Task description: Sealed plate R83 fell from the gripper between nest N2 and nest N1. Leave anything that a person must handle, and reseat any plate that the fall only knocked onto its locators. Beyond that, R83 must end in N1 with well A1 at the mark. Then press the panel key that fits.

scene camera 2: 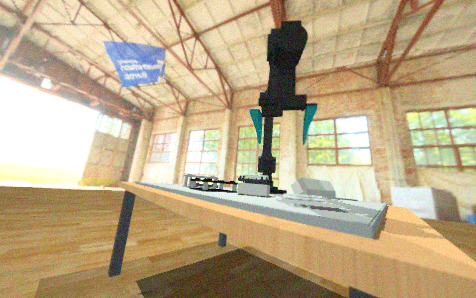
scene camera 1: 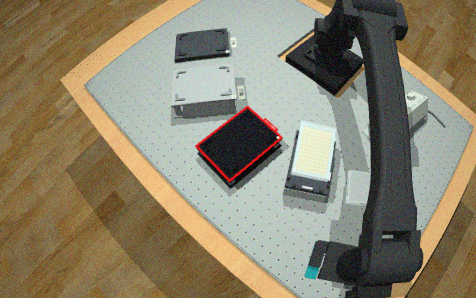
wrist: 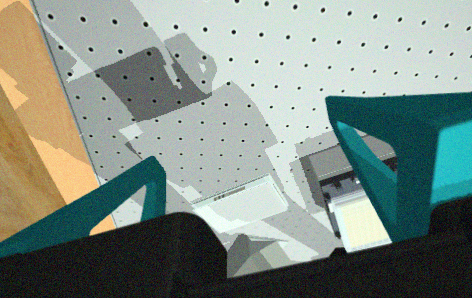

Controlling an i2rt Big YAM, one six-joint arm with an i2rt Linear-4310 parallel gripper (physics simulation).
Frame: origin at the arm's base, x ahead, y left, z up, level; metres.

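Seen in the pictures: gripper, fingertip midpoint: (scene camera 2: 280, 143) (scene camera 1: 338, 266) (wrist: 237, 138); arm's base at its link origin: (scene camera 1: 327, 59).
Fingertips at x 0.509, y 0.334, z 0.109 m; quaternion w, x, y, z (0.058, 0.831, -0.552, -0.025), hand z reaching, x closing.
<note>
Offsets run from my fingertips to a thing's top centre. "*": to the spot under its first point.
Sealed plate R83 {0.239 m back, 0.028 m right, 0.116 m down} (scene camera 1: 357, 188) (wrist: 245, 205), a pale flat plate, lies on the table beside a grey-sided nest {* 0.119 m back, 0.155 m right, 0.076 m down} (scene camera 1: 307, 190) (wrist: 332, 167); its label is blurred in the wrist view. A clear plate with cream wells {0.201 m back, 0.195 m right, 0.049 m down} (scene camera 1: 314, 150) (wrist: 364, 225) sits on that nest, offset toward one end; whether it is tilted is unclear. A low dark nest {0.328 m back, 0.671 m right, 0.108 m down} (scene camera 1: 202, 44), a raised light grey nest {0.189 m back, 0.524 m right, 0.065 m down} (scene camera 1: 202, 82) and a black nest outlined in red {0.124 m back, 0.350 m right, 0.084 m down} (scene camera 1: 239, 144) bear no plate. Nest labels are unreadable. My gripper (scene camera 2: 282, 143) (wrist: 237, 138) is open and empty, high above the table.
A pale panel box {0.464 m back, 0.055 m right, 0.047 m down} (scene camera 1: 418, 111) (scene camera 2: 314, 188) stands at the right in scene view 1, partly behind my arm (scene camera 1: 392, 150); its keys are not readable. A dark arm base (scene camera 1: 325, 62) stands at the back. The table's wooden edge (wrist: 62, 170) shows left in the wrist view.
</note>
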